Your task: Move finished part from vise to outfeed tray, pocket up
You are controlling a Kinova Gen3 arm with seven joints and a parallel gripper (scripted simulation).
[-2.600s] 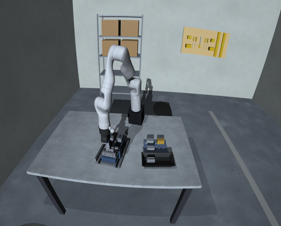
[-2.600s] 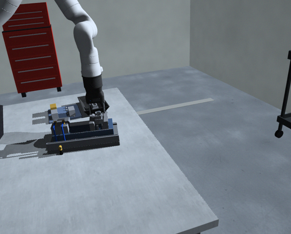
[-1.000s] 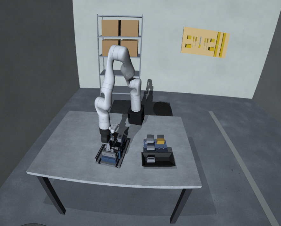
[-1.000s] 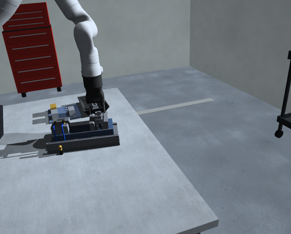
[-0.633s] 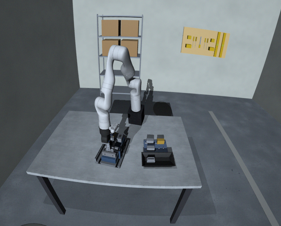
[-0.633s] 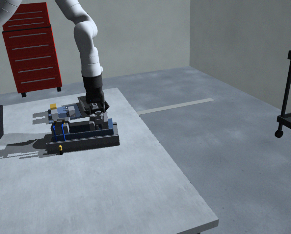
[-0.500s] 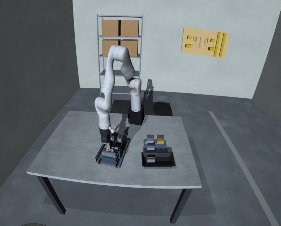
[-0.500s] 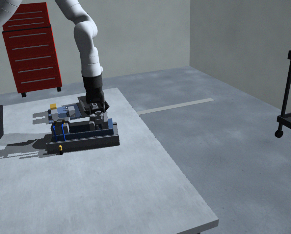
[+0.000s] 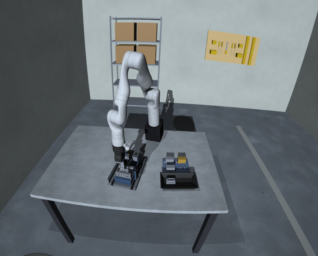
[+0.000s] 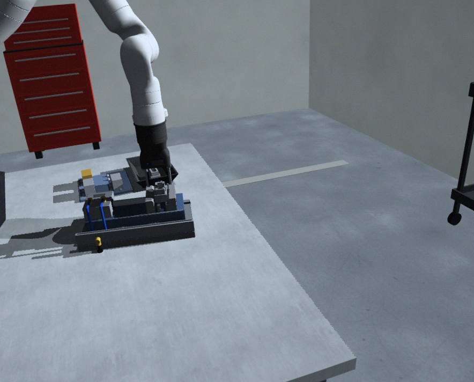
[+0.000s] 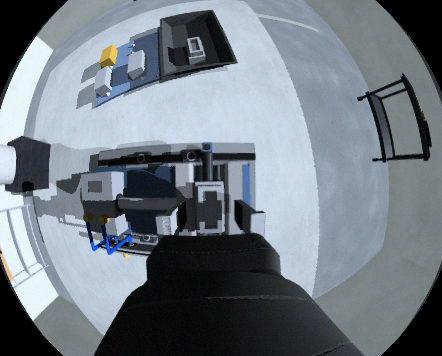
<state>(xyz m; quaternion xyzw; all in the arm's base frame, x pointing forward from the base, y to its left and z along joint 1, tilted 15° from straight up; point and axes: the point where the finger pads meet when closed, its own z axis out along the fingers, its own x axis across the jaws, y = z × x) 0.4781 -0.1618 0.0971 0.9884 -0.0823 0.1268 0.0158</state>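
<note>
My gripper is now 100 mm above the vise, 70 mm past it and 10 mm to the right of it. Also, from my hand: blue fixture plate: 340 mm to the left, 150 mm behind, 130 mm below; then yellow block: 390 mm to the left, 200 mm behind, 110 mm below.
</note>
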